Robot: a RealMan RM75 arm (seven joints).
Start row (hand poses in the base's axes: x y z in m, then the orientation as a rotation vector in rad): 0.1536, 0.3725, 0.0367, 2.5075, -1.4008, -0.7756
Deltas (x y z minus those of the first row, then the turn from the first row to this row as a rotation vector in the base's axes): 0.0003, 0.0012, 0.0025, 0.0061, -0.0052, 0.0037; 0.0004, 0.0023, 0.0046, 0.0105, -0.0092, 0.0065; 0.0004, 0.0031, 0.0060, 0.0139, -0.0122, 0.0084; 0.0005, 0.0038, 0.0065, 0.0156, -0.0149, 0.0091; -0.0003, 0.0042, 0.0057, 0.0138, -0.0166, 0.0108; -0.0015, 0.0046, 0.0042, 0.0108, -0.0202, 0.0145; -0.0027, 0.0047, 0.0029, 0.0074, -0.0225, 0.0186; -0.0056, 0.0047, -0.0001, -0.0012, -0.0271, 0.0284; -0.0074, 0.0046, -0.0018, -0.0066, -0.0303, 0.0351; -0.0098, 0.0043, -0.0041, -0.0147, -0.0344, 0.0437; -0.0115, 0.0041, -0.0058, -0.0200, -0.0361, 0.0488; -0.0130, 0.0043, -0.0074, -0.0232, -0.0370, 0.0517; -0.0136, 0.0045, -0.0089, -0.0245, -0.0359, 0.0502; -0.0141, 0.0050, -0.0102, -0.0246, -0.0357, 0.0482; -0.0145, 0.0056, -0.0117, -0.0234, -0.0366, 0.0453; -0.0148, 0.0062, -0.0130, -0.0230, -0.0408, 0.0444; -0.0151, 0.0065, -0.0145, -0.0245, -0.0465, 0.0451; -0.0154, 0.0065, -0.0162, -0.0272, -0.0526, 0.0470; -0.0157, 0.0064, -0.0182, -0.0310, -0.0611, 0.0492; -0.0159, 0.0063, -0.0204, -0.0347, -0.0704, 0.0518
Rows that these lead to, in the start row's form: 0.1539, 0.3737, 0.0392, 2.5178, -1.3972, -0.7744; 0.1540, 0.3748, 0.0413, 2.5254, -1.3944, -0.7732; 0.1540, 0.3756, 0.0427, 2.5311, -1.3926, -0.7724; 0.1541, 0.3763, 0.0432, 2.5347, -1.3924, -0.7707; 0.1533, 0.3767, 0.0424, 2.5355, -1.3907, -0.7668; 0.1521, 0.3771, 0.0409, 2.5377, -1.3869, -0.7593; 0.1509, 0.3772, 0.0396, 2.5389, -1.3821, -0.7528; 0.1480, 0.3772, 0.0366, 2.5405, -1.3705, -0.7381; 0.1462, 0.3771, 0.0349, 2.5420, -1.3626, -0.7283; 0.1438, 0.3768, 0.0326, 2.5430, -1.3524, -0.7149; 0.1421, 0.3766, 0.0309, 2.5426, -1.3462, -0.7073; 0.1406, 0.3768, 0.0293, 2.5421, -1.3427, -0.7029; 0.1400, 0.3770, 0.0278, 2.5397, -1.3444, -0.7033; 0.1395, 0.3775, 0.0265, 2.5385, -1.3471, -0.7038; 0.1391, 0.3781, 0.0250, 2.5387, -1.3513, -0.7044; 0.1388, 0.3787, 0.0237, 2.5415, -1.3538, -0.7000; 0.1385, 0.3790, 0.0222, 2.5448, -1.3545, -0.6920; 0.1382, 0.3790, 0.0205, 2.5479, -1.3539, -0.6822; 0.1379, 0.3789, 0.0185, 2.5520, -1.3535, -0.6685; 0.1377, 0.3788, 0.0163, 2.5569, -1.3528, -0.6540
